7 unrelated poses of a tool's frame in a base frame.
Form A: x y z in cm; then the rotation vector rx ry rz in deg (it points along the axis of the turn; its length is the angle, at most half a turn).
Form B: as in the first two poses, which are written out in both.
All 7 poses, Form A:
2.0 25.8 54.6 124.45 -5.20 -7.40
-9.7 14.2 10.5 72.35 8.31 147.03
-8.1 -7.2 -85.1 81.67 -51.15 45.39
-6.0 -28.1 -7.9 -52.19 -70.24 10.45
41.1 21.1 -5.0 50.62 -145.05 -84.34
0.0 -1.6 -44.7 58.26 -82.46 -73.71
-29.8 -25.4 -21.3 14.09 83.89 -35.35
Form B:
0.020 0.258 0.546 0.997 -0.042 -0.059 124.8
-0.097 0.142 0.105 0.441 0.051 0.896 164.1
-0.081 -0.072 -0.851 0.767 -0.480 0.426 106.5
-0.060 -0.281 -0.079 -0.592 -0.797 0.119 88.1
0.411 0.211 -0.050 0.289 -0.828 -0.481 175.3
0.000 -0.016 -0.447 0.466 -0.660 -0.590 125.0
-0.298 -0.254 -0.213 0.153 0.911 -0.384 92.1

